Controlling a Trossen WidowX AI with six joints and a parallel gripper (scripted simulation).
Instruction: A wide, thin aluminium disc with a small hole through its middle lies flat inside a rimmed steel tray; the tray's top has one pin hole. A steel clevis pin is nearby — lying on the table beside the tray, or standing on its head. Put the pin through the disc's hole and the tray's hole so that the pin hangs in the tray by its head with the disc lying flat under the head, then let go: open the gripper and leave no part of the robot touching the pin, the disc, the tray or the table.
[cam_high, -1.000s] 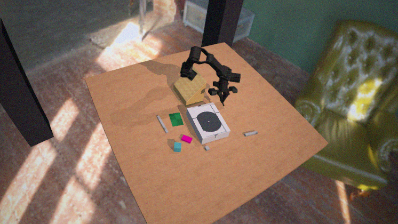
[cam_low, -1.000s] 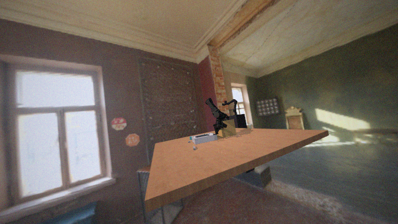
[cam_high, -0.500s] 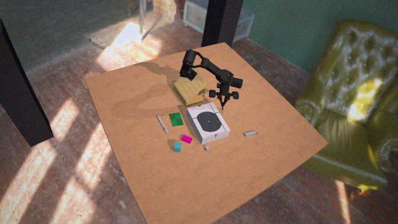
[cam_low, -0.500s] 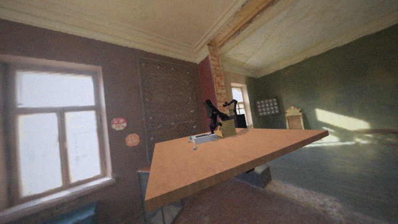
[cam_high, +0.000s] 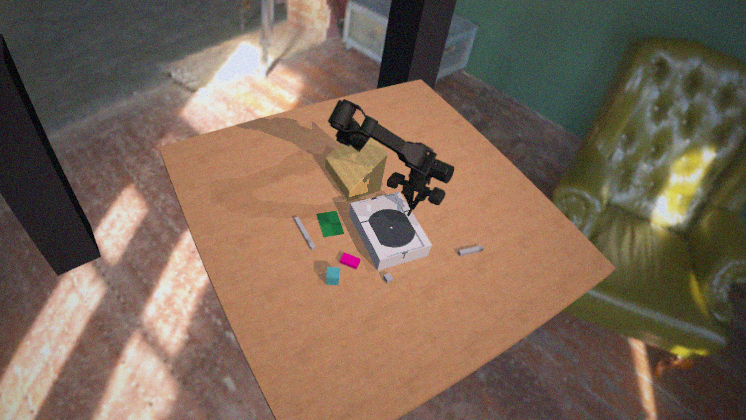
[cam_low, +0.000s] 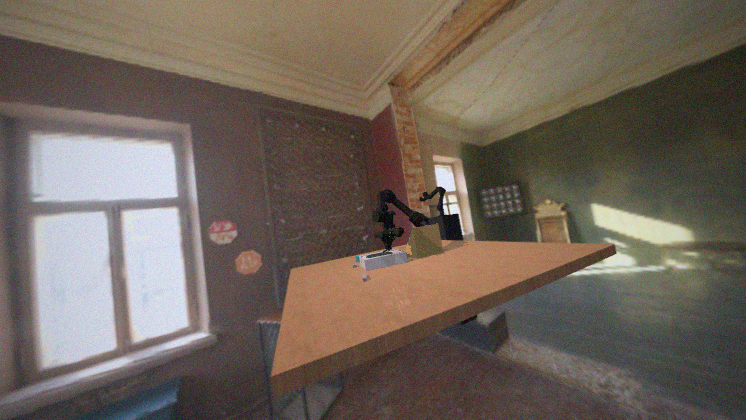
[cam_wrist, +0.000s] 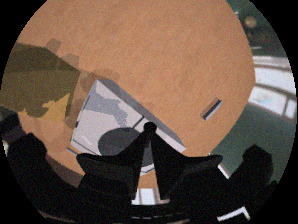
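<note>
My gripper tip is 1 cm short of the dark grey disc, 9 cm to the left of it and 3 cm above it. Round my gripper tip: dark clevis pin (1 cm to the right); rimmed tray (9 cm to the right, 4 cm below); small grey cube (14 cm ahead, 20 cm to the right, 8 cm below).
</note>
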